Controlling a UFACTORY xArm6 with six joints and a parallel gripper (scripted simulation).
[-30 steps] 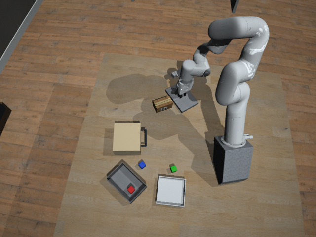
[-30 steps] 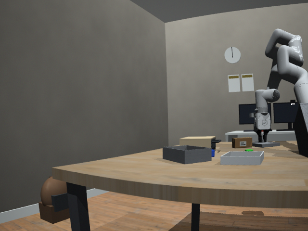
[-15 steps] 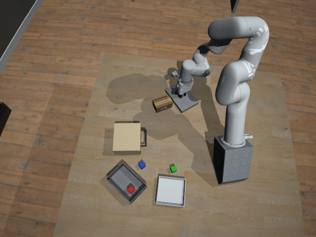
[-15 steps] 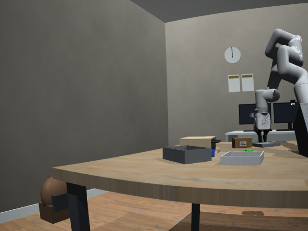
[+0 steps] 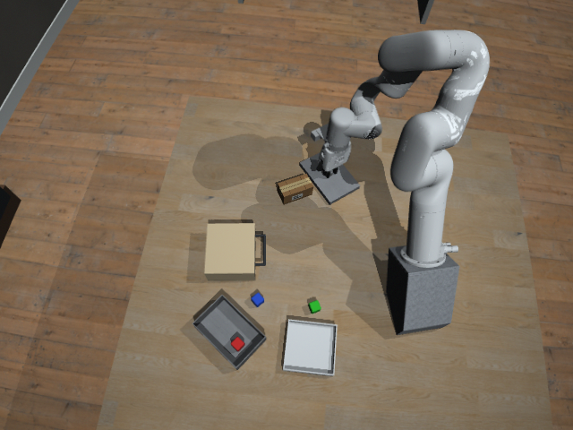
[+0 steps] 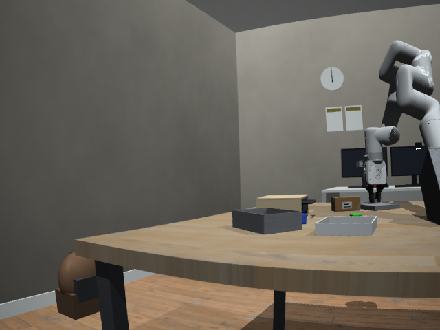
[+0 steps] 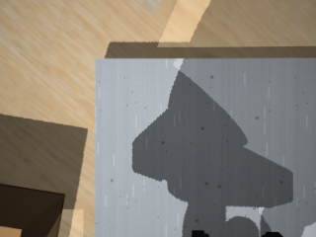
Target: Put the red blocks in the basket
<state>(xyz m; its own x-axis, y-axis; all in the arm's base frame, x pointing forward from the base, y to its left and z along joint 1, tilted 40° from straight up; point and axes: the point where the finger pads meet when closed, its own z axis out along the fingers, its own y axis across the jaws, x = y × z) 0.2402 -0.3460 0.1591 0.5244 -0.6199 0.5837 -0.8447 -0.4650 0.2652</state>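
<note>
Now: hand 30 mm above the grey lid. The rest, counted from my hand: light wooden cabinet (320 mm ahead, 310 mm to the left, 10 mm below); brown cardboard box (120 mm ahead, 70 mm to the left, 10 mm below); drawer (310 mm to the left, 310 mm ahead, 10 mm below).
</note>
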